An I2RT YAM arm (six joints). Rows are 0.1 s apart.
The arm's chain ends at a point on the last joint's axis. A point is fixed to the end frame.
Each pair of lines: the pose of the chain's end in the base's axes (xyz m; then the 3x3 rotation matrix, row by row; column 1 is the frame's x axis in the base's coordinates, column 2 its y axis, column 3 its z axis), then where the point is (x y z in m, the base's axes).
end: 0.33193 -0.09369 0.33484; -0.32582 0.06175 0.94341; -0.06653 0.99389 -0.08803; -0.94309 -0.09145 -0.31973
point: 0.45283 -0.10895 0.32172
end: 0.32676 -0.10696 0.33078; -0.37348 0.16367 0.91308; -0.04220 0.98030 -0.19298; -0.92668 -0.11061 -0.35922
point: 0.44461 -0.13532 0.31263
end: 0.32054 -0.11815 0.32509; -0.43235 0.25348 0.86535; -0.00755 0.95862 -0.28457; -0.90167 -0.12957 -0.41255
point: 0.43363 -0.15822 0.30003
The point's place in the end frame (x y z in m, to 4 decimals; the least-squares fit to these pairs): -0.0260 -0.0065 0.1196
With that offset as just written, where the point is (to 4 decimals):
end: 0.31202 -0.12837 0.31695; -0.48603 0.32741 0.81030; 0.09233 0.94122 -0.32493; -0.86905 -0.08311 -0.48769
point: 0.4194 -0.1758 0.2818
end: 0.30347 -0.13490 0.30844; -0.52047 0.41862 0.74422; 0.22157 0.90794 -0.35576; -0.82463 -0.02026 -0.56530
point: 0.4033 -0.1891 0.2624
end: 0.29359 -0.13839 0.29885; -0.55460 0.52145 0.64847; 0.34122 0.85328 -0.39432; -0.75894 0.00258 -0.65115
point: 0.3822 -0.2000 0.2407
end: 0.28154 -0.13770 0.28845; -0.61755 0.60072 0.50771; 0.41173 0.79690 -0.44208; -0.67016 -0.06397 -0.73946
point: 0.3544 -0.2065 0.2179
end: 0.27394 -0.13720 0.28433; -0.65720 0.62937 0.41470; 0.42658 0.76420 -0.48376; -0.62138 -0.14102 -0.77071
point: 0.3365 -0.2111 0.2092
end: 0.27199 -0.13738 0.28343; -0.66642 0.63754 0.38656; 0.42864 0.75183 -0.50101; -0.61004 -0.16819 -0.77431
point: 0.3314 -0.2133 0.2078
